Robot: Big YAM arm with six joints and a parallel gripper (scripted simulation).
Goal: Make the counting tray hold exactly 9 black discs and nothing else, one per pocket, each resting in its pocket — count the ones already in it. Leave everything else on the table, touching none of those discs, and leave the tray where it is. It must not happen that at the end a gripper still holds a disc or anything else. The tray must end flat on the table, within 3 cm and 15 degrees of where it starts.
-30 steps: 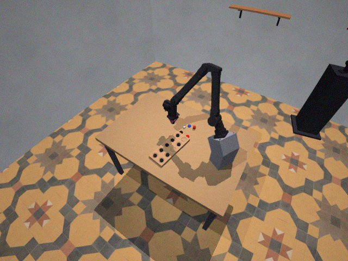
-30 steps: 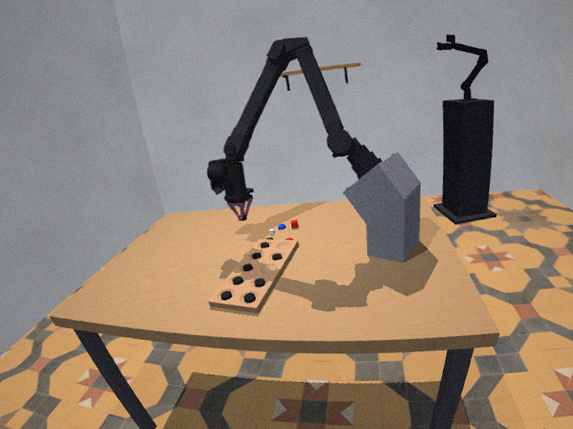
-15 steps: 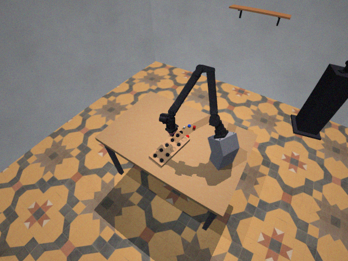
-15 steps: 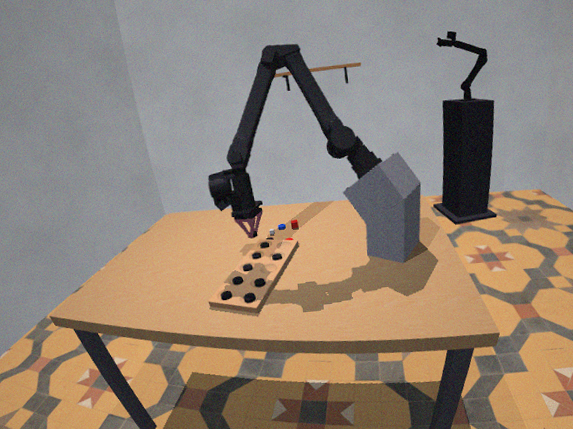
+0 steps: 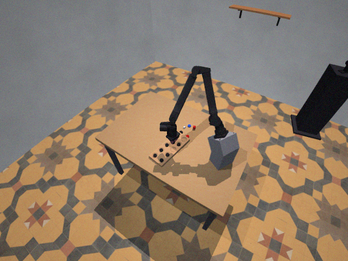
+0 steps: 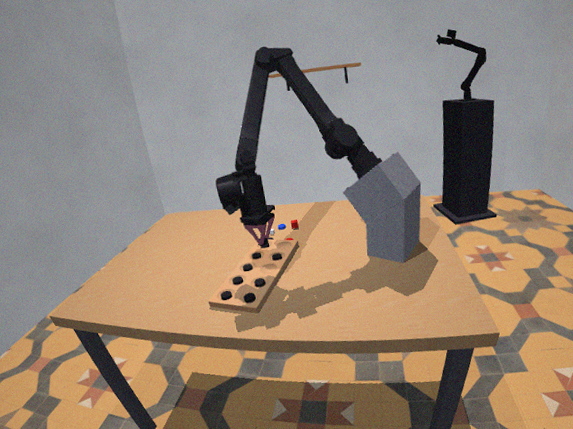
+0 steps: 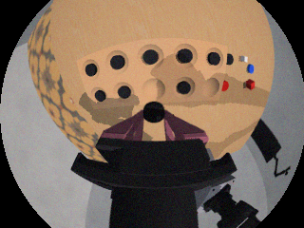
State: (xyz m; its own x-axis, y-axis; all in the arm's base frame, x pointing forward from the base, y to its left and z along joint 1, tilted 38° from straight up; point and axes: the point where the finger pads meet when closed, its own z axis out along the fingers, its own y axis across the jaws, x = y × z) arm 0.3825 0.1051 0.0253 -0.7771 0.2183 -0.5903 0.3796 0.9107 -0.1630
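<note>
My hand is 110 mm above the wooden counting tray, 40 mm short of it and 10 mm to the left of it. From my hand the other things lie so: red disc (190 mm to the right, 120 mm below, 70 mm behind); then small white piece (290 mm to the right, 120 mm below, 10 mm behind); then red cube (320 mm to the right, 110 mm below, 100 mm behind).
</note>
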